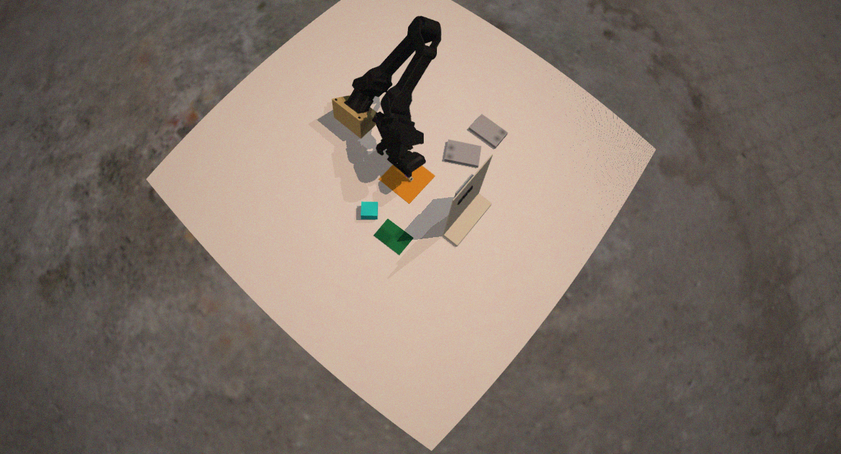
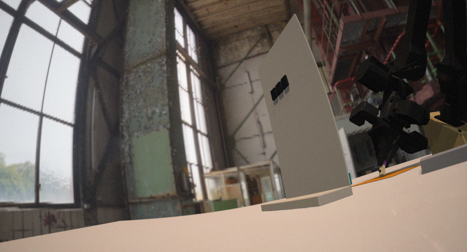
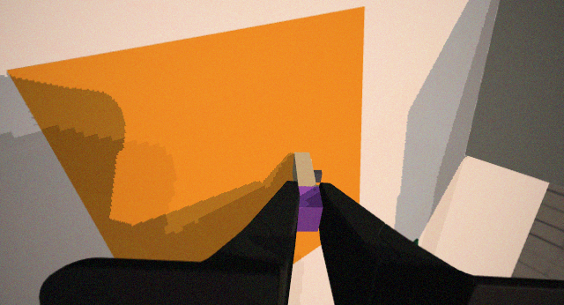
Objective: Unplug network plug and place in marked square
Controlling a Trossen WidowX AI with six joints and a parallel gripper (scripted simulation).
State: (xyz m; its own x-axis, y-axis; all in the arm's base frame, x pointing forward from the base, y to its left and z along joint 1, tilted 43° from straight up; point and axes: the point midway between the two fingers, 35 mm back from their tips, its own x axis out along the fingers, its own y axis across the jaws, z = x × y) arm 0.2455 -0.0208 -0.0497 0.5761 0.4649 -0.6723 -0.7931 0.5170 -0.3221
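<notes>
Now: the network plug right at my gripper tip. Also, from my gripper tip: orange marked square (1 cm behind, 2 cm below); teal cube (2 cm behind, 16 cm to the right, 1 cm below); green square (8 cm ahead, 17 cm to the right, 2 cm below).
</notes>
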